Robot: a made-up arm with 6 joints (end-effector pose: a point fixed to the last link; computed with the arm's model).
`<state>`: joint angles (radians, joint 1 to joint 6).
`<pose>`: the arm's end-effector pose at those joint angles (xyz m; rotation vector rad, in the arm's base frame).
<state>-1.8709 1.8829 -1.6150 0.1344 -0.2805 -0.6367</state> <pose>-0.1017 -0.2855 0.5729 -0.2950 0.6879 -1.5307</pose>
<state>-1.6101 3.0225 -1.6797 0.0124 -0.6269 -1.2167</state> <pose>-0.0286 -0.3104 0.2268 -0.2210 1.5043 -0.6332</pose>
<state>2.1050 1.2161 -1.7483 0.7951 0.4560 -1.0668</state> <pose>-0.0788 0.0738 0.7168 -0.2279 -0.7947 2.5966</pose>
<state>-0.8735 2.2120 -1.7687 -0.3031 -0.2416 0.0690</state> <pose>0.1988 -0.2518 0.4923 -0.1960 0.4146 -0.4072</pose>
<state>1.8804 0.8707 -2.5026 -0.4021 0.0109 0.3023</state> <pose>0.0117 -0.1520 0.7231 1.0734 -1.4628 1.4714</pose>
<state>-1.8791 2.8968 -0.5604 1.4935 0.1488 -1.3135</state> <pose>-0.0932 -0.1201 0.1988 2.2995 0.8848 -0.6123</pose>
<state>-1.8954 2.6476 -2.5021 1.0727 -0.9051 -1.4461</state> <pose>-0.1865 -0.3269 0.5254 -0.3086 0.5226 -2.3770</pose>
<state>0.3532 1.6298 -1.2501 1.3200 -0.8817 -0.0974</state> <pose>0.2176 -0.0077 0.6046 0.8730 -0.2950 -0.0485</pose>
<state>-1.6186 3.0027 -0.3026 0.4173 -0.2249 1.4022</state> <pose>-0.0620 -0.0742 0.2184 -1.9192 -0.3266 1.9393</pose>
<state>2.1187 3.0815 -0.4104 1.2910 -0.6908 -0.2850</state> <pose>-0.0084 0.1066 0.1972 -1.6138 0.9945 0.5743</pose>
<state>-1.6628 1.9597 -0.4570 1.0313 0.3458 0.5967</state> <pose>-0.0750 -0.2149 0.3477 2.4001 -0.4221 -1.5627</pose>
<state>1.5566 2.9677 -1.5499 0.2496 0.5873 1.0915</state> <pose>-0.0072 0.2614 0.1996 -0.2136 1.9391 0.3114</pose>
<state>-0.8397 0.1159 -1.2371 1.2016 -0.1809 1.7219</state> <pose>-0.1769 0.0573 0.6356 1.4192 -1.5839 1.5444</pose>
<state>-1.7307 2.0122 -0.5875 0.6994 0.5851 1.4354</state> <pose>-0.0775 -0.2084 0.3436 -2.2462 0.7189 1.5549</pose>
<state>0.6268 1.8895 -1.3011 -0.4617 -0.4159 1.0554</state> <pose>0.1950 0.1579 0.5123 0.4444 0.3443 1.1612</pose>
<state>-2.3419 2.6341 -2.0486 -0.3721 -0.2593 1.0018</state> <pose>-0.2733 -0.2737 0.4123 0.5481 -0.4491 -1.8308</pose>
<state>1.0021 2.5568 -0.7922 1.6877 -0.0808 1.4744</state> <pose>0.1550 0.1180 0.2627 1.5792 0.5918 -1.1892</pose>
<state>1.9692 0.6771 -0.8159 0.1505 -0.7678 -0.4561</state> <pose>-0.0402 0.0239 0.6396 0.3567 -1.0071 1.7978</pose>
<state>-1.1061 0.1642 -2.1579 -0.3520 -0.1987 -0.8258</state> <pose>-0.1345 0.2410 0.5952 -1.9273 -0.9883 -1.9064</pose>
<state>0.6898 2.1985 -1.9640 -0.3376 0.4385 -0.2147</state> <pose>0.2302 0.2054 0.4928 -0.8599 0.6049 1.0036</pose>
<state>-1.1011 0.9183 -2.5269 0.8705 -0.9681 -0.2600</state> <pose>-0.1545 0.1419 0.6805 -0.8991 -2.3073 -0.3773</pose>
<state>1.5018 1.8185 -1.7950 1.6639 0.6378 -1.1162</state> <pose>0.0169 0.2498 0.6454 0.2644 0.3276 2.5324</pose>
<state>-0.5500 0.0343 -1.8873 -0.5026 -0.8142 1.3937</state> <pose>-0.2580 0.1424 0.5411 -1.1830 -1.8308 1.0426</pose>
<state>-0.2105 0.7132 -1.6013 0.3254 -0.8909 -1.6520</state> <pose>-0.0929 -0.0086 0.7128 -1.0615 -0.8112 -1.3992</pose>
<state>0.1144 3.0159 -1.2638 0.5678 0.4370 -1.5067</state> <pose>0.1794 0.0210 0.1884 -0.3532 1.9170 1.5733</pose>
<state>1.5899 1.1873 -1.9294 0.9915 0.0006 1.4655</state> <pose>0.0312 0.0421 0.7484 -2.1821 -0.9866 -1.6052</pose>
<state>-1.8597 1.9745 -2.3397 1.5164 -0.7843 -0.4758</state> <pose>-0.1666 -0.1908 0.6866 -0.2107 -1.3859 -1.7248</pose>
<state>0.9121 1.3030 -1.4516 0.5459 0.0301 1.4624</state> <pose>0.1072 0.0982 0.6758 1.9234 0.4571 1.1906</pose>
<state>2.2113 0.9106 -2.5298 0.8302 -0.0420 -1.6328</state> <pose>0.0843 -0.1323 0.7235 0.8031 -1.4396 1.1611</pose>
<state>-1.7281 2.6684 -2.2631 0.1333 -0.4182 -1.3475</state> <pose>-0.0795 -0.3782 0.4373 -0.6982 1.3447 -1.2916</pose>
